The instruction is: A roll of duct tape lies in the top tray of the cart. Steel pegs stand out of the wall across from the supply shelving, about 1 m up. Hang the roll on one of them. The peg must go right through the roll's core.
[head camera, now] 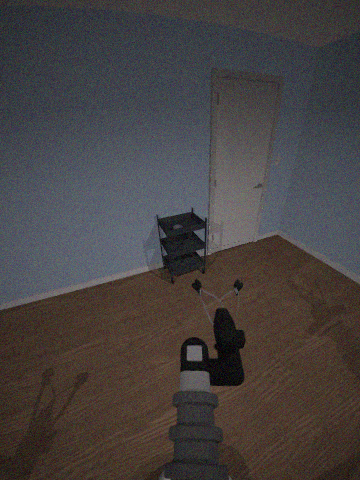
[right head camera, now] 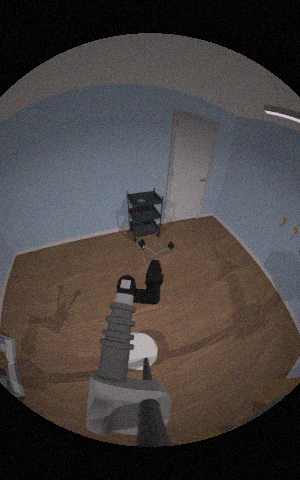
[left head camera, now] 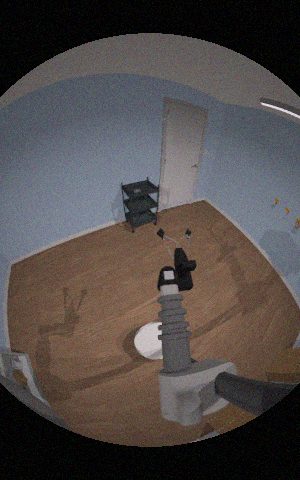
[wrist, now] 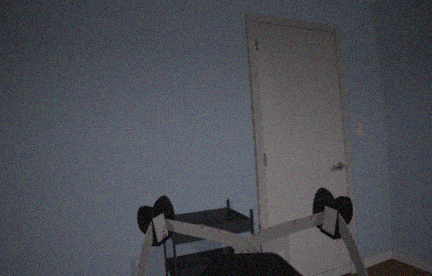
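Pixels of known places: gripper, between the fingertips: (head camera: 216, 280) (right head camera: 156, 240) (left head camera: 173, 229) (wrist: 242, 208); robot's base, origin of its link: (right head camera: 136, 349) (left head camera: 154, 339).
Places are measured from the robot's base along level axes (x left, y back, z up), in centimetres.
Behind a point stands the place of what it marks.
Note:
The dark three-tier cart (head camera: 182, 243) {z 37.1, x 11.5, y -189.2 cm} (left head camera: 140, 203) {z 37.0, x 10.2, y -186.9 cm} (right head camera: 145, 215) {z 37.0, x 8.5, y -181.9 cm} (wrist: 212, 218) {z 64.5, x 9.2, y -203.2 cm} stands against the wall, left of the door. A small greyish roll (head camera: 178, 227) {z 65.6, x 14.1, y -176.9 cm} (left head camera: 137, 190) {z 66.1, x 13.8, y -177.1 cm} (right head camera: 141, 200) {z 66.1, x 14.3, y -177.1 cm} lies in its top tray; its core is too small to make out. In the wrist view the roll does not show. My gripper (head camera: 218, 286) {z 104.7, x -8.9, y -57.8 cm} (left head camera: 174, 233) {z 104.7, x -8.9, y -57.8 cm} (right head camera: 156, 245) {z 104.7, x -8.9, y -57.8 cm} (wrist: 242, 208) {z 104.7, x -8.9, y -57.8 cm} is open and empty, its fingers wide apart, short of the cart. Orange-tipped pegs (left head camera: 287, 210) {z 98.9, x -218.9, y -108.7 cm} (right head camera: 285, 220) stand out of the right wall. A small greyish thing shows at the nearest peg in the left head view.
A closed door (head camera: 244, 165) {z 117.3, x -66.4, y -237.1 cm} (left head camera: 183, 155) {z 108.9, x -64.3, y -236.1 cm} (right head camera: 192, 165) {z 114.7, x -64.5, y -236.3 cm} (wrist: 302, 130) {z 119.6, x -60.7, y -234.7 cm} is right of the cart. The white round base (left head camera: 149, 341) {z 18.7, x 5.5, y 0.5 cm} (right head camera: 144, 351) {z 18.7, x -8.2, y -0.3 cm} is beneath the arm. A pale frame (left head camera: 22, 367) (right head camera: 11, 367) stands at the lower left. Brown pieces (left head camera: 285, 367) show at the lower right.

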